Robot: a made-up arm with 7 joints.
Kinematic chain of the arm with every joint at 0, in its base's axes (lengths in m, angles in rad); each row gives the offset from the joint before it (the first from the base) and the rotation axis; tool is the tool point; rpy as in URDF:
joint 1: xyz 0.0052 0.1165 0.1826 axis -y
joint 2: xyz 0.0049 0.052 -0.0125 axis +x
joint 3: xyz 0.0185 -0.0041 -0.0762 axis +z
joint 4: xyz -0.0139 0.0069 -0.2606 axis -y
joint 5: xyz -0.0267 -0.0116 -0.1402 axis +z
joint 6: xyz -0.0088 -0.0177 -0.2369 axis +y
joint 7: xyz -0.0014 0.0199 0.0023 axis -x
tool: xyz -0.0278 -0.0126 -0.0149 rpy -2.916 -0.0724 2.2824
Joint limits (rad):
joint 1: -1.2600..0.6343
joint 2: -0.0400..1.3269
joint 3: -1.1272..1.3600
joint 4: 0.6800..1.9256
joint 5: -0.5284..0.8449
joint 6: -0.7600..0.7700
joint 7: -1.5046..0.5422
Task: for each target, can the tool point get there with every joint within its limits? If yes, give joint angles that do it. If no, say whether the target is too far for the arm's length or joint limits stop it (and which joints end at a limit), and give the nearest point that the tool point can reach.
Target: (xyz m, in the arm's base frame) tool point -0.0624 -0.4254 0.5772
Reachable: no: joint limits stop it (at a limit: joint 1, joint 2, joint 3, joint 4, joint 5, joint 6) | nearest point 0.2679 -0.1981 0.0970 | short by 0.626 m
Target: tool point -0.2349 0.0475 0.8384
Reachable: no: joint limits stop it (at a limit: joint 1, joint 2, joint 3, joint 4, joint 5, joint 6) | nearest point -0.0609 0.4765 0.4871 | short by 0.581 m
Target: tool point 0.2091 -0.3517 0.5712
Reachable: no: joint limits stop it (at a limit: joint 1, joint 2, joint 4, joint 5, joint 6) | nearest point 0.3361 -0.1555 0.1442 | short by 0.487 m
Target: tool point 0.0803 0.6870 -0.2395
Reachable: yes | joints -0.4299 0.7992 0.5087 0.9583 0.0904 0.6036 -0.9785
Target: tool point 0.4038 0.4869 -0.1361
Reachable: yes | joints 0.2153 0.2707 0.6480 1.4329 0.0746 0.0884 -0.2556
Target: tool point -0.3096 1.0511 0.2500
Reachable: no: too far | nearest point -0.1881 0.8416 0.0786 | short by 0.297 m
